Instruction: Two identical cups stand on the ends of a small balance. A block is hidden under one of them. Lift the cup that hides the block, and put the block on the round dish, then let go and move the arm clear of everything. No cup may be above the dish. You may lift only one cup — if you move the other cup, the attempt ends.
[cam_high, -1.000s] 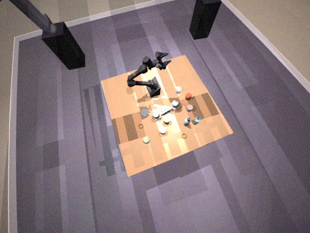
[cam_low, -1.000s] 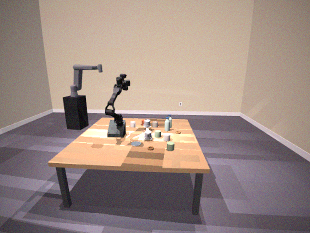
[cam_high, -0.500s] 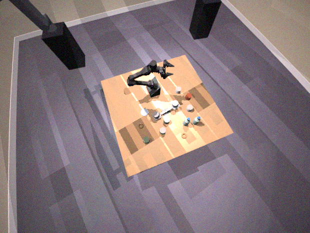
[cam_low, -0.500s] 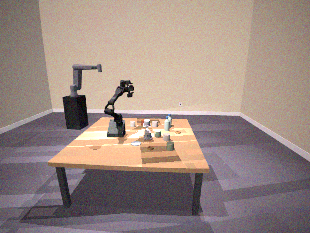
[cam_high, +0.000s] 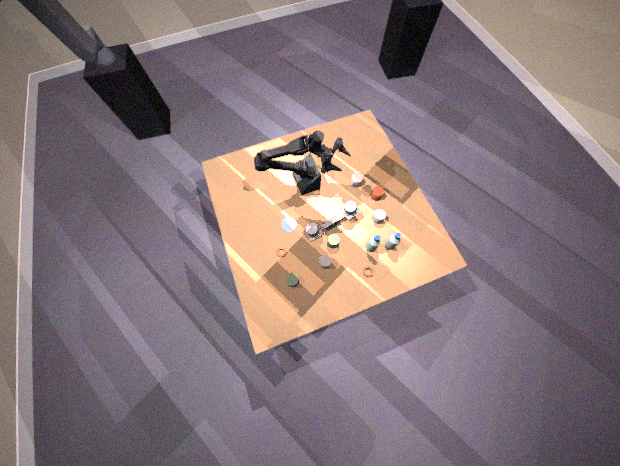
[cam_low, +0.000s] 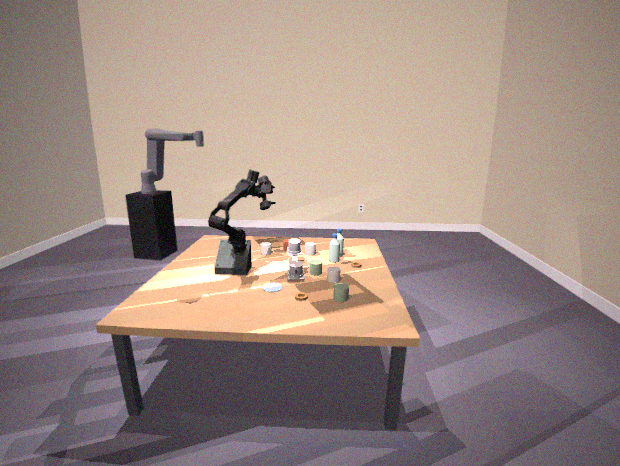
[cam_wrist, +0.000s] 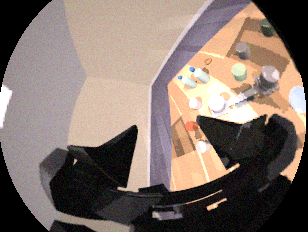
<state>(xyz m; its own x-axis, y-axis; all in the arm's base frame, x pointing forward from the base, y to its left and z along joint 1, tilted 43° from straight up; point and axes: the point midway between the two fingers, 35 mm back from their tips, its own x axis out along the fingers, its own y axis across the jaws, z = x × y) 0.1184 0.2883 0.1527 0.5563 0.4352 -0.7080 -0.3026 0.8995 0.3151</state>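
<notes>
The block lies 170 mm ahead of my gripper tip, 210 mm to the right of it and 370 mm below it. From my gripper tip the other things lie so: small balance 140 mm ahead, 80 mm to the right, 370 mm below; then round pale dish 80 mm ahead, 340 mm to the right, 410 mm below; then orange cup 30 mm ahead, 240 mm to the left, 370 mm below.
</notes>
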